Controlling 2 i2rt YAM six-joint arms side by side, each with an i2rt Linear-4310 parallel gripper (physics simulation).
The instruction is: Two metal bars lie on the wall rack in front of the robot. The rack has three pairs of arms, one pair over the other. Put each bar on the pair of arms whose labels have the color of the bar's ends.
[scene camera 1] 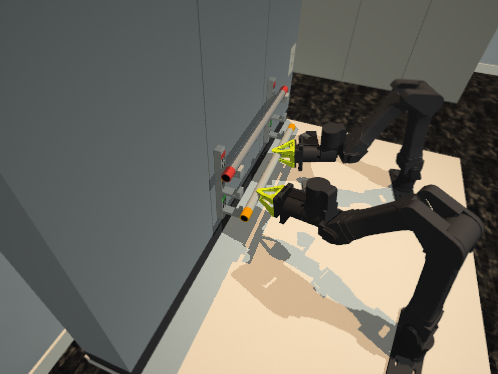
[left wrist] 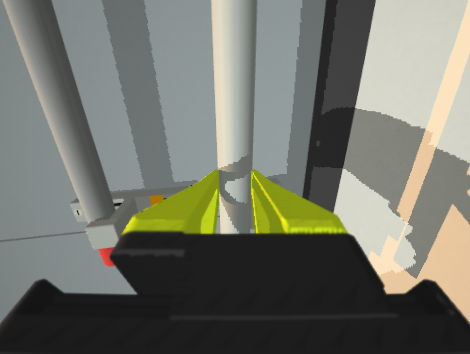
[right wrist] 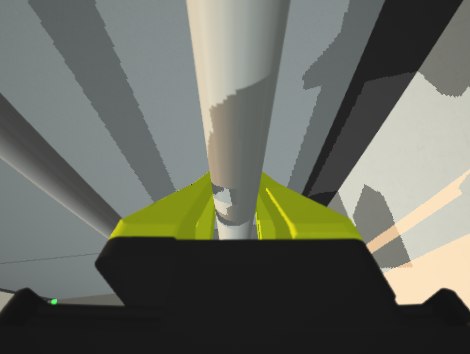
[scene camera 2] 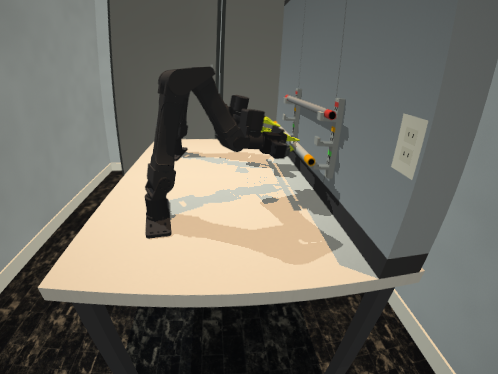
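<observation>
The orange-ended bar is off the rack, in front of its lower part. My left gripper is shut on it near its lower end in scene camera 1. My right gripper is shut on it nearer the other end. The red-ended bar lies on the top arms, by the red labels. The wall rack has orange labels at its middle arms and green labels at its lowest arms; both those pairs carry no bar.
The grey wall stands right behind the rack, with a dark strip along its foot. The table lies below the held bar. A wall outlet is beside the rack.
</observation>
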